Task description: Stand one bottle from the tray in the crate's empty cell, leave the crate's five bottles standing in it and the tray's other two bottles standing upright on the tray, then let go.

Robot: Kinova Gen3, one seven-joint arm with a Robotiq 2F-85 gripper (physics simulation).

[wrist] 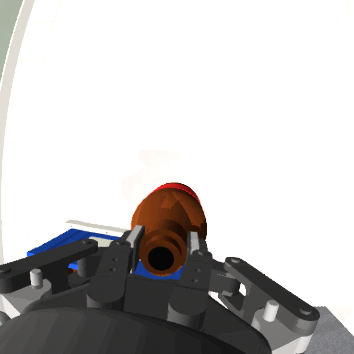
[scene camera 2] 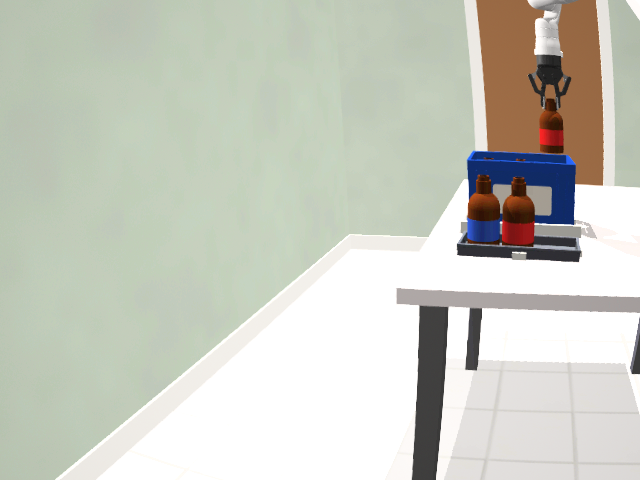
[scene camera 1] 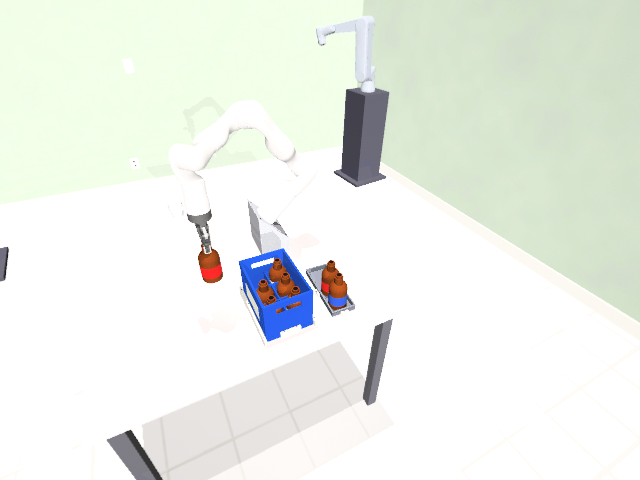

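Where they show: gripper, fingertip midpoint: (wrist: 164, 239) (scene camera 2: 550, 109) (scene camera 1: 206, 250); arm's base, link origin: (scene camera 1: 265, 217).
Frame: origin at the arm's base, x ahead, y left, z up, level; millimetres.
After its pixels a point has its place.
My gripper (scene camera 1: 206, 249) @(x 281, y -347, z 133 mm) (scene camera 2: 550, 104) @(x 281, y -347, z 133 mm) (wrist: 164, 239) @(x 281, y -347, z 133 mm) is shut on the neck of a brown bottle with a red label (scene camera 1: 210, 268) @(x 318, y -356, z 80 mm) (scene camera 2: 551, 135) @(x 289, y -311, z 61 mm) (wrist: 170, 212) @(x 278, y -368, z 126 mm). The bottle hangs upright in the air, left of the blue crate (scene camera 1: 289, 322) @(x 535, y -173, z -100 mm) (scene camera 2: 563, 191) @(x 304, y -55, z -50 mm) (wrist: 56, 245) @(x 498, y -261, z -34 mm) in scene camera 1. Its base is about level with the crate's rim in scene camera 2. Five bottles stand in the crate; the empty cell is at its far left in scene camera 1. A red-labelled bottle (scene camera 1: 327, 284) @(x 457, y 44, z -87 mm) (scene camera 2: 517, 222) @(x 441, y 112, z -85 mm) and a blue-labelled bottle (scene camera 1: 337, 297) @(x 540, y 33, z -82 mm) (scene camera 2: 483, 222) @(x 514, y 93, z -91 mm) stand upright on the grey tray (scene camera 1: 314, 271) @(x 300, y 83, z -152 mm) (scene camera 2: 555, 252) @(x 356, y 137, z -141 mm).
The crate stands on a low white base on the white table (scene camera 2: 516, 299) @(x 458, y 317, z -171 mm). The tray lies right beside it in scene camera 1. The arm's grey mount (scene camera 1: 272, 241) @(x 84, y -11, z -83 mm) stands behind the crate. Another arm on a dark pedestal (scene camera 1: 364, 136) stands far back, off the table.
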